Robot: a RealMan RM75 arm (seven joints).
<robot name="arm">
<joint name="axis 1" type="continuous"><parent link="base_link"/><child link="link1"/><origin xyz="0.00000 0.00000 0.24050"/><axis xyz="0 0 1"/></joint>
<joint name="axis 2" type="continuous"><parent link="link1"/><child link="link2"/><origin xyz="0.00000 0.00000 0.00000"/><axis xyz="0 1 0"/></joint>
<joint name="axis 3" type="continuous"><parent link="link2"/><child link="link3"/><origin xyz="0.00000 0.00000 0.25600"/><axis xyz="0 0 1"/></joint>
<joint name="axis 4" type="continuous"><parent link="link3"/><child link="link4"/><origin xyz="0.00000 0.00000 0.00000"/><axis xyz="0 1 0"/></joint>
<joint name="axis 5" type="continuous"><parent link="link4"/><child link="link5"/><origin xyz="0.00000 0.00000 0.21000"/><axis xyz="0 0 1"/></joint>
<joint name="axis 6" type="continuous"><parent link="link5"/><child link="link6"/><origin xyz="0.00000 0.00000 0.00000"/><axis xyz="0 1 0"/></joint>
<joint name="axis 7" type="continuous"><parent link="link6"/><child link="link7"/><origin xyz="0.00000 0.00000 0.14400"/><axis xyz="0 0 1"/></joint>
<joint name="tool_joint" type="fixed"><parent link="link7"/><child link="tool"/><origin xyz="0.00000 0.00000 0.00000"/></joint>
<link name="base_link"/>
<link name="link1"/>
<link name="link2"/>
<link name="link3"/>
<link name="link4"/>
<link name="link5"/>
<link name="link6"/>
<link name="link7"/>
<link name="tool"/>
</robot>
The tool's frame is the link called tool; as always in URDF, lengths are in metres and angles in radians. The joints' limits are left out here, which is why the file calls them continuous.
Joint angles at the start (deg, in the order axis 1, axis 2, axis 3, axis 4, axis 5, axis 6, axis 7):
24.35 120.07 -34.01 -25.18 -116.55 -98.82 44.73
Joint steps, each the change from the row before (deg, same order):
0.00 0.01 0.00 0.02 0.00 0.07 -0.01
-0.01 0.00 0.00 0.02 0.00 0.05 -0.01
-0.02 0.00 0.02 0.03 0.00 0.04 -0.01
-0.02 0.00 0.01 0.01 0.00 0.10 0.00
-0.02 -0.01 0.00 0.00 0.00 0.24 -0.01
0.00 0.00 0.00 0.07 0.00 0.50 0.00
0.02 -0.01 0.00 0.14 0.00 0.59 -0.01
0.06 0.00 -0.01 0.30 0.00 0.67 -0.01
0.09 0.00 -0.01 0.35 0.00 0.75 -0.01
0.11 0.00 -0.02 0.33 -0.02 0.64 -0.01
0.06 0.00 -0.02 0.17 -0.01 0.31 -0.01
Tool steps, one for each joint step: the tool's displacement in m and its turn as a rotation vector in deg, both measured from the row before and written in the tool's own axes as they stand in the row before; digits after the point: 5 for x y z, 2 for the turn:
0.00016 -0.00003 0.00010 0.04 0.03 0.01
0.00016 0.00001 -0.00001 0.04 0.03 0.02
0.00018 0.00006 -0.00006 0.05 0.01 0.03
0.00026 -0.00009 -0.00007 0.09 0.07 0.03
0.00050 -0.00038 -0.00015 0.18 0.18 0.00
0.00100 -0.00069 0.00011 0.34 0.33 0.06
0.00118 -0.00078 0.00023 0.37 0.37 0.09
0.00141 -0.00057 0.00073 0.36 0.35 0.21
0.00151 -0.00067 0.00093 0.38 0.38 0.23
0.00124 -0.00054 0.00099 0.27 0.33 0.20
0.00059 -0.00024 0.00054 0.12 0.16 0.09

